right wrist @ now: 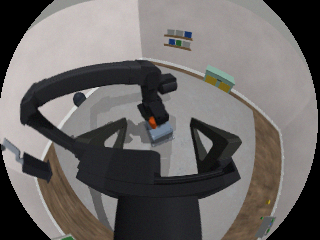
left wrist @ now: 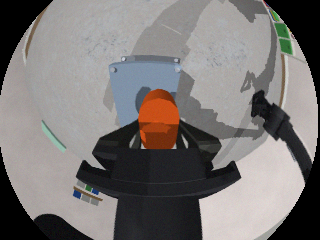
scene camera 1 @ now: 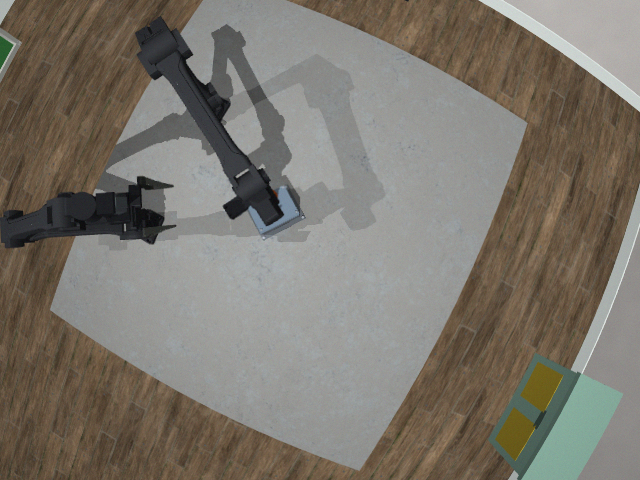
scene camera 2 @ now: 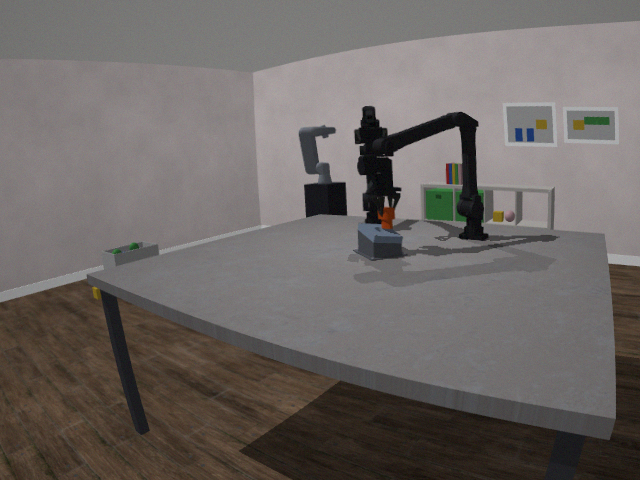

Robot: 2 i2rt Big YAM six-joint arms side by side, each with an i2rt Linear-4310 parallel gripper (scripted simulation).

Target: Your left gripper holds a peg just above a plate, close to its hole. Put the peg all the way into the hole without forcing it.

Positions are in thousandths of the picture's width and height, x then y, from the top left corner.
Scene:
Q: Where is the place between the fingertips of my right gripper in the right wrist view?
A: At 495, 506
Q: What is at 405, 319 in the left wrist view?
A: A blue-grey plate.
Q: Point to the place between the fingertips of my left gripper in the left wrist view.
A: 495, 502

